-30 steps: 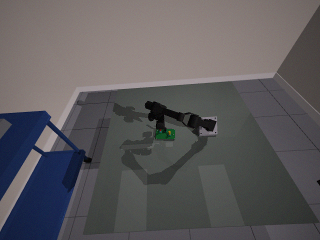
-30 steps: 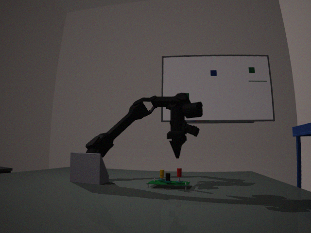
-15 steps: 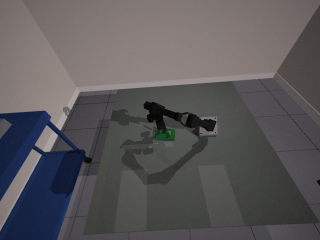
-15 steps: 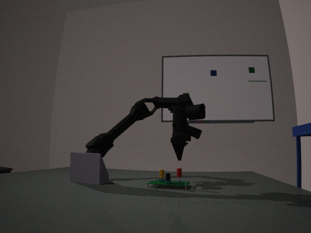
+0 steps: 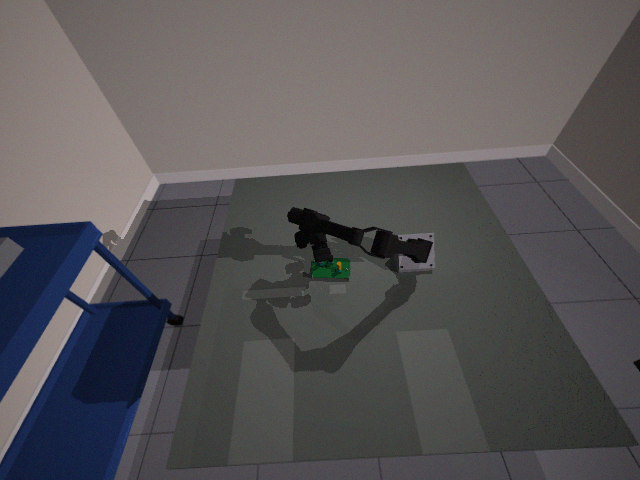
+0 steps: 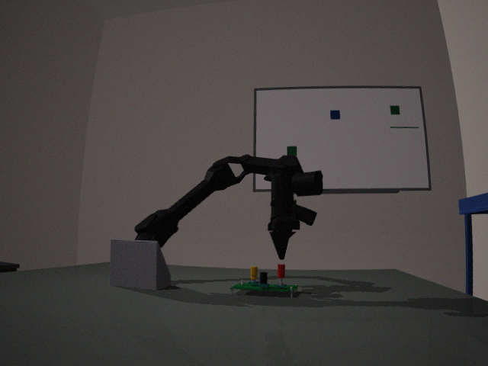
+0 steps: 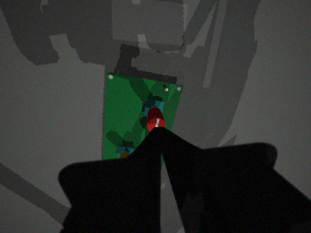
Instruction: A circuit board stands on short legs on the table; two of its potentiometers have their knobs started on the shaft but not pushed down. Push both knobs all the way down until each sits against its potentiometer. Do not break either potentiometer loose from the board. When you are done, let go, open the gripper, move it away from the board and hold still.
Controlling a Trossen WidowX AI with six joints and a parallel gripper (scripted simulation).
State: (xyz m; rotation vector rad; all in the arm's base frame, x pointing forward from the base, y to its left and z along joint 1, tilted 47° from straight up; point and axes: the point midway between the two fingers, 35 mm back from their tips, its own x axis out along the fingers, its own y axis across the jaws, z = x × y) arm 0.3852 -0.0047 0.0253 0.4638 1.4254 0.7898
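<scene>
Now: gripper tip 3 cm above the red knob. The rest, counted from my gripper tip: yellow knob: 8 cm behind, 4 cm to the left, 4 cm below.
</scene>
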